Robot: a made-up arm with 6 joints.
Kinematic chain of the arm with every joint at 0, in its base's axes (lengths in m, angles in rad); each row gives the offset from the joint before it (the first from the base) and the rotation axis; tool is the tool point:
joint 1: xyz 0 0 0.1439 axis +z
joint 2: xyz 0 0 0 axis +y
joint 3: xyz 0 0 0.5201 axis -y
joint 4: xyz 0 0 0 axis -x
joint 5: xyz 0.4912 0 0 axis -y
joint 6: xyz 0 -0.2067 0 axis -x
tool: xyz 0 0 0
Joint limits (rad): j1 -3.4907..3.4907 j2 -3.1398..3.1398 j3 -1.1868..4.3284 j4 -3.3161..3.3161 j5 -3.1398..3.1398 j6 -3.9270..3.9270
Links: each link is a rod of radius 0.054 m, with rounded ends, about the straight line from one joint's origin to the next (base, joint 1, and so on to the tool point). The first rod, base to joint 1, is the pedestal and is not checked.
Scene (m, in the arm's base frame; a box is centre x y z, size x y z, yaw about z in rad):
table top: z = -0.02
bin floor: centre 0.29 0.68 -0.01 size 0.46 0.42 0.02 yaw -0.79
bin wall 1: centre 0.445 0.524 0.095 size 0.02 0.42 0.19 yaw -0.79
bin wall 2: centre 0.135 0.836 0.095 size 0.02 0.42 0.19 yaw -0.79
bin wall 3: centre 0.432 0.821 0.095 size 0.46 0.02 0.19 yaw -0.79
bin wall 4: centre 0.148 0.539 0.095 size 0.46 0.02 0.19 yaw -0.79
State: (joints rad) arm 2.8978 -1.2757 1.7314 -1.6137 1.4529 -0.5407
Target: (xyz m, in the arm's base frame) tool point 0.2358 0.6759 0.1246
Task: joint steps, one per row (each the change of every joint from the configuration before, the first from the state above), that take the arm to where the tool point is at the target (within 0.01 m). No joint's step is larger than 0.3 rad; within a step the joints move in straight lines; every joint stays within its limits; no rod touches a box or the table.
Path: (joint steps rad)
1: -0.2276 0.2914 -0.2027 0.0406 0.0000 0.0000
2: -0.2277 0.2913 -0.2028 0.0407 0.0000 0.0000
3: -0.2276 0.2914 -0.2027 0.0406 0.0000 0.0000
4: -0.2277 0.2913 -0.2027 0.0406 0.0000 0.0000
5: -0.2276 0.2914 -0.2028 0.0407 0.0000 0.0000
6: -0.2277 0.2914 -0.2027 0.0406 0.0000 0.0000
7: -0.2276 0.2913 -0.2027 0.0406 0.0000 0.0000

